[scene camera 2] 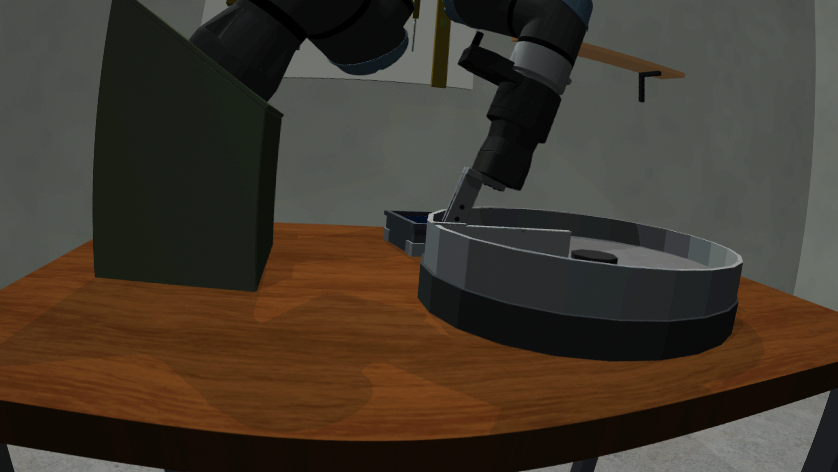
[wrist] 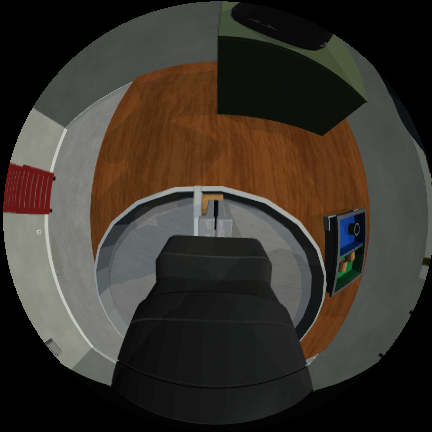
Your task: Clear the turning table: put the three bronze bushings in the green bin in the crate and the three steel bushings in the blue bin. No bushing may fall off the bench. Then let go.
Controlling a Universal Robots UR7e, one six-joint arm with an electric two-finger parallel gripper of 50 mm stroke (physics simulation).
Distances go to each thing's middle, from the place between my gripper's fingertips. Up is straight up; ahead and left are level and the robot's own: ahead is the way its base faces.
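Distances counted from my hand: turning table point(scene camera 2: 579, 286), 60 mm to the right, 200 mm ahead, 40 mm below; crate point(scene camera 2: 405, 229), 160 mm ahead, 290 mm to the left, 60 mm below. Going by their middles, of the things named here the turning table is the nearest to my hand.
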